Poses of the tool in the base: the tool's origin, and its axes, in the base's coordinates. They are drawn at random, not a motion.
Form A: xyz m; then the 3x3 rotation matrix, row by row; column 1 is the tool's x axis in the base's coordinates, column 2 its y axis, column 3 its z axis. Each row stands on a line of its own.
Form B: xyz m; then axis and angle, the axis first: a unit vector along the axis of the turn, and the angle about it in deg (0 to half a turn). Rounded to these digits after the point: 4 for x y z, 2 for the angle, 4 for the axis.
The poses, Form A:
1:
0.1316, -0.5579, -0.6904
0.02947, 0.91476, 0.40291
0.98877, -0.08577, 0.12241
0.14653, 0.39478, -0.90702
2:
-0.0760, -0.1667, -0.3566
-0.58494, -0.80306, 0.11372
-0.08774, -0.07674, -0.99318
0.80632, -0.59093, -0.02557
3:
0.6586, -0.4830, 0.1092
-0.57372, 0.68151, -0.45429
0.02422, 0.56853, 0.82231
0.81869, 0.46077, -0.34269
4:
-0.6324, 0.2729, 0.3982
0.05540, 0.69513, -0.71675
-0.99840, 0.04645, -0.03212
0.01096, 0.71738, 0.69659
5:
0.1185, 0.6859, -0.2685
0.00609, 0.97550, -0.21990
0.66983, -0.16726, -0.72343
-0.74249, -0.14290, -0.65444
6:
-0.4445, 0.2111, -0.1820
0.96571, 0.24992, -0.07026
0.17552, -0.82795, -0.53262
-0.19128, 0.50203, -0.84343
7:
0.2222, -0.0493, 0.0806
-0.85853, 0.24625, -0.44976
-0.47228, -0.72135, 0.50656
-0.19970, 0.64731, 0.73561
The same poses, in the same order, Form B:
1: 0.1316, -0.5579, -0.6904, 0.7143, 0.6724, 0.1941, 169.01
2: -0.0760, -0.1667, -0.3566, 0.3746, -0.6450, 0.6661, 147.52
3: 0.6586, -0.4830, 0.1092, -0.2447, -0.8615, -0.4448, 132.37
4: -0.6324, 0.2729, 0.3982, 0.3767, -0.3657, -0.8511, 95.78
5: 0.1185, 0.6859, -0.2685, 0.6921, 0.6230, -0.3644, 155.20
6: -0.4445, 0.2111, -0.1820, 0.9907, 0.1159, -0.0712, 148.52
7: 0.2222, -0.0493, 0.0806, 0.1819, -0.3232, -0.9287, 157.24
